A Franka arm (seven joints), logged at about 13 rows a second.
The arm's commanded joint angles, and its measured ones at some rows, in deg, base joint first. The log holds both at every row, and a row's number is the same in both.
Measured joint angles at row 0:
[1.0 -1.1 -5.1 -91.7 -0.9 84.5 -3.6]
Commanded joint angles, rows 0 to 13:
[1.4 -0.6 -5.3 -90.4 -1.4 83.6 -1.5]
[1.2 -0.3 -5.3 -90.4 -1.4 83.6 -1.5]
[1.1 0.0 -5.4 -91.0 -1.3 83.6 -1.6]
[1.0 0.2 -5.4 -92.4 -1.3 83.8 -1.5]
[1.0 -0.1 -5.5 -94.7 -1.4 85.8 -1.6]
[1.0 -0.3 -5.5 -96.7 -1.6 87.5 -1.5]
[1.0 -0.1 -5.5 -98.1 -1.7 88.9 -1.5]
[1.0 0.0 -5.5 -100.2 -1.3 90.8 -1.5]
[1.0 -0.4 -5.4 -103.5 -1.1 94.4 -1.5]
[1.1 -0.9 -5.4 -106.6 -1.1 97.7 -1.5]
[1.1 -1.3 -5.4 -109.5 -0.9 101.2 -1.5]
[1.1 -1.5 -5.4 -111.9 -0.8 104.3 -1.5]
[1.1 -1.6 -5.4 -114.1 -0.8 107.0 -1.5]
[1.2 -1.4 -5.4 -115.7 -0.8 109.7 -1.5]
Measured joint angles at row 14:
[0.9 0.7 -5.4 -111.2 -0.9 105.4 -2.5]
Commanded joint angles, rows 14 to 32:
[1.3 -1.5 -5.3 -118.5 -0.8 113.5 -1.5]
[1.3 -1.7 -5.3 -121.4 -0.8 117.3 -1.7]
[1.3 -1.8 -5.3 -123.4 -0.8 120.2 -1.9]
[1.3 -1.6 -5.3 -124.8 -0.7 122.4 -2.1]
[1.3 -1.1 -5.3 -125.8 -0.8 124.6 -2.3]
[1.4 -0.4 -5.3 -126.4 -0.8 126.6 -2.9]
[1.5 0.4 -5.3 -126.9 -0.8 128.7 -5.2]
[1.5 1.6 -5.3 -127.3 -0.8 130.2 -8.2]
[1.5 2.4 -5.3 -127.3 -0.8 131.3 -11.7]
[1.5 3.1 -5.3 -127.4 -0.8 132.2 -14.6]
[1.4 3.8 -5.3 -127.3 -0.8 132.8 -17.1]
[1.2 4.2 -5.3 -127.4 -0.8 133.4 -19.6]
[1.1 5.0 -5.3 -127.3 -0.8 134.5 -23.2]
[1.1 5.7 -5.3 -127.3 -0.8 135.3 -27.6]
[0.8 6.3 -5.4 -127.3 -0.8 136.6 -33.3]
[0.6 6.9 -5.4 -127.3 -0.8 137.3 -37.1]
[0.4 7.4 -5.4 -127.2 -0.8 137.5 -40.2]
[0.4 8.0 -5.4 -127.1 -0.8 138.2 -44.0]
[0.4 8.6 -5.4 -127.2 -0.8 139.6 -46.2]
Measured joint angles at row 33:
[0.7 7.7 -5.3 -127.1 -0.9 137.3 -40.9]
